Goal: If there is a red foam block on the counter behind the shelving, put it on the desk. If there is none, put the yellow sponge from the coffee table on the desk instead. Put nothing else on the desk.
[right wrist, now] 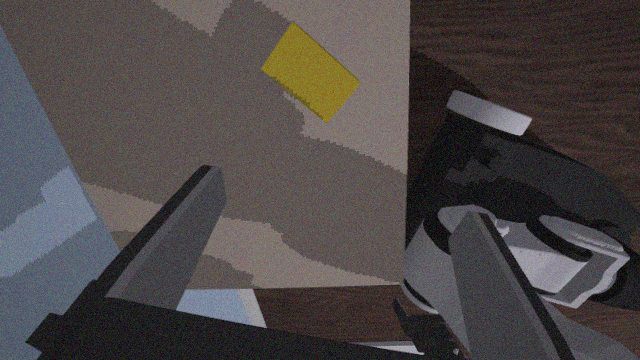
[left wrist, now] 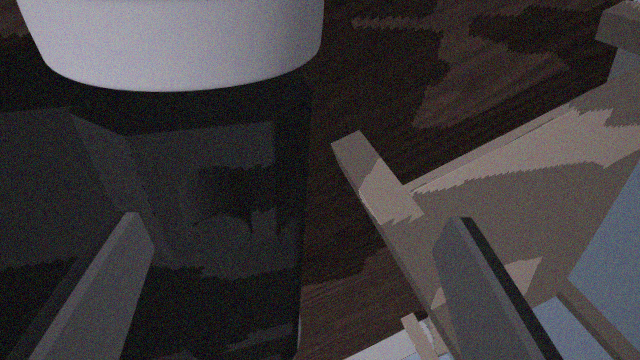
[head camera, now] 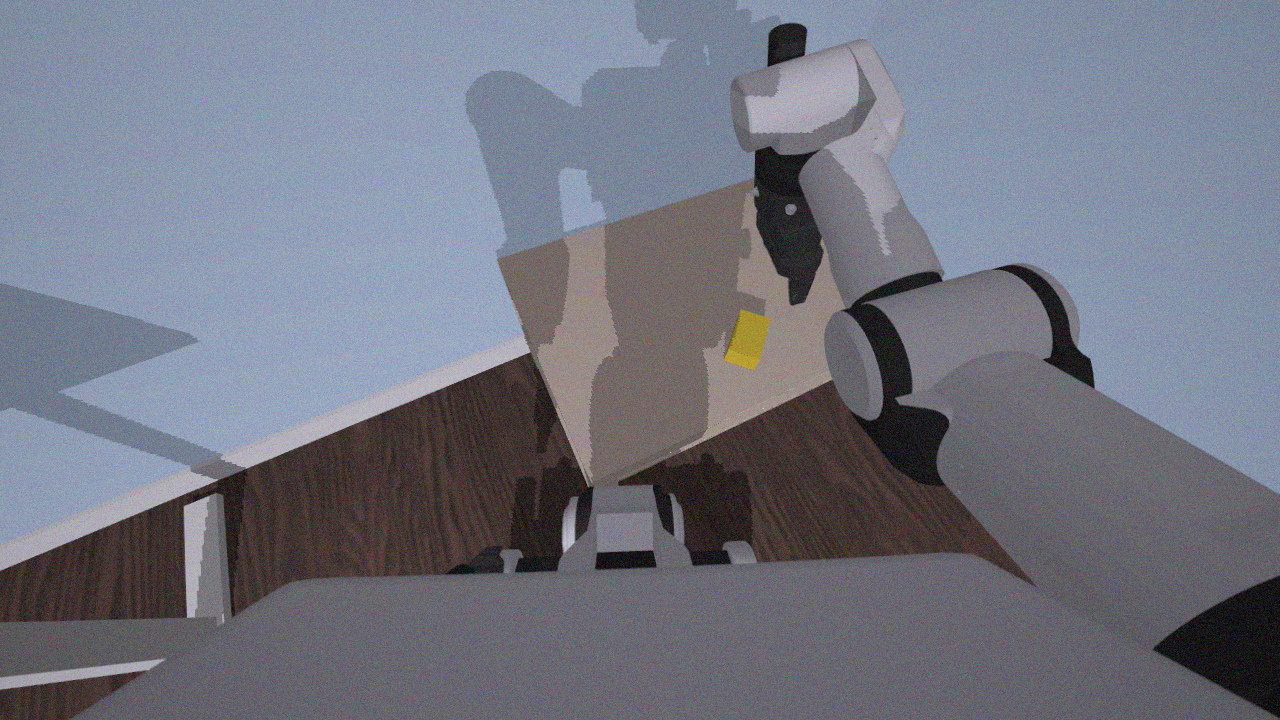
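Pixels of known places: left gripper, fingertip midpoint: (left wrist: pixel 298 233); right gripper, fingertip midpoint: (right wrist: pixel 340 205) (head camera: pixel 783 272); robot's base, link origin: (right wrist: pixel 429 180).
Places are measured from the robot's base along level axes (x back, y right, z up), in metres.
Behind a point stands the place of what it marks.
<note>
A yellow sponge (head camera: pixel 748 338) @(x -0.425, y 0.248, z 0.496 m) (right wrist: pixel 311 72) @(x -0.436, y 0.257, z 0.496 m) lies flat on the light wooden coffee table (head camera: pixel 653 286) @(x -0.589, y 0.075, z 0.451 m) (left wrist: pixel 500 200) @(x -0.389, y -0.021, z 0.151 m) (right wrist: pixel 165 100) @(x -0.632, y 0.156, z 0.451 m), near the edge facing my base. My right gripper (head camera: pixel 799 300) (right wrist: pixel 340 205) @(x -0.393, y 0.234, z 0.729 m) is open and empty, pointing down above the table. In the head view its tip is a little above and right of the sponge; in the right wrist view the sponge lies beyond the fingertips, apart from them. My left gripper (left wrist: pixel 298 233) @(x -0.029, y -0.237, z 0.306 m) is open and empty beside my base, with one finger in front of the table's corner. A red foam block, the counter and the desk do not show.
My dark base (left wrist: pixel 225 165) @(x -0.009, y -0.199, z 0.212 m) (right wrist: pixel 540 175) @(x 0.182, y 0.167, z 0.169 m) stands on the brown wooden floor close to the table's edge. A white post (head camera: pixel 204 555) and grey bar (head camera: pixel 89 640) @(x 0.056, y -0.938, z 0.308 m) stand at the lower left. Beyond a white strip (head camera: pixel 384 402) @(x -0.504, y -0.673, z 0.048 m) the floor is pale blue.
</note>
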